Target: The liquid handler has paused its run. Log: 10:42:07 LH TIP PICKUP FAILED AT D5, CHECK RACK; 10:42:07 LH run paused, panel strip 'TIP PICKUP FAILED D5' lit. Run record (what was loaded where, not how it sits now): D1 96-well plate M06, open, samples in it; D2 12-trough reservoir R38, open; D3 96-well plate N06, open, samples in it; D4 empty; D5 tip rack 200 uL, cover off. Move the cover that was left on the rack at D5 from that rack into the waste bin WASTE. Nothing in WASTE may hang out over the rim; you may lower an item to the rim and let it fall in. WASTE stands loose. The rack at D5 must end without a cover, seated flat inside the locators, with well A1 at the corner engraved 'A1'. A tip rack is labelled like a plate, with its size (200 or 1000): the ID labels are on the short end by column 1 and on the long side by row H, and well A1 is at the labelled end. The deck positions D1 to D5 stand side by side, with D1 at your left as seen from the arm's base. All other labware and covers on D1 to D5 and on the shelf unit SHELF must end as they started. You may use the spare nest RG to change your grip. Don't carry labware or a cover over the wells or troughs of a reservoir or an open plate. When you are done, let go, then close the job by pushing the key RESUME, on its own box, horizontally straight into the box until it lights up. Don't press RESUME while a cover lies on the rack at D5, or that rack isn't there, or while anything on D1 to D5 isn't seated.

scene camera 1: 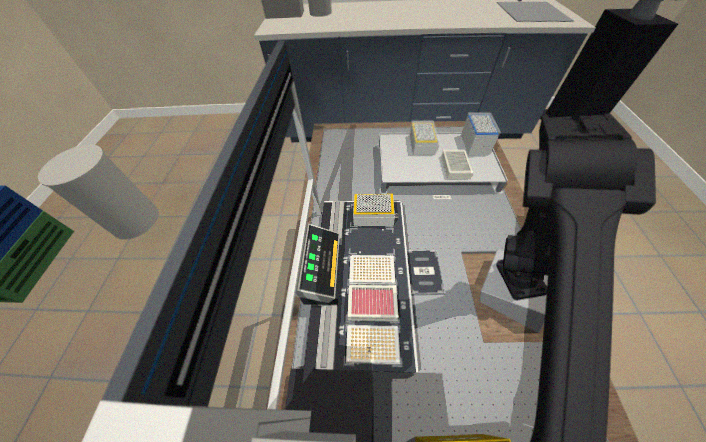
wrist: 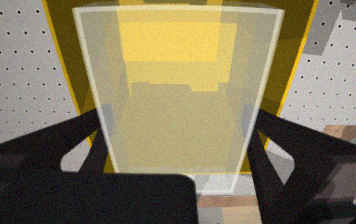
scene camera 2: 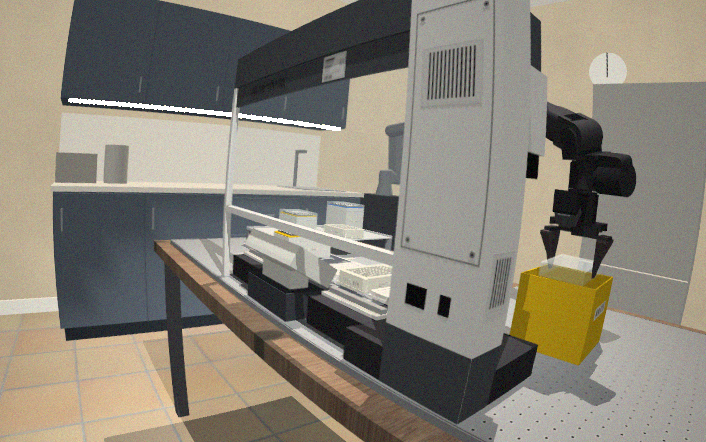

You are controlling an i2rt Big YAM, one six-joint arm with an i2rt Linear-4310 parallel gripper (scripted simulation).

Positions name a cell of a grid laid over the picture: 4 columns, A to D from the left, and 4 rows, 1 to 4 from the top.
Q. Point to a clear cover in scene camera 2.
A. D3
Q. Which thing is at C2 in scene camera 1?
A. A tip rack.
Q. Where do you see a clear cover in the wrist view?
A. At C2
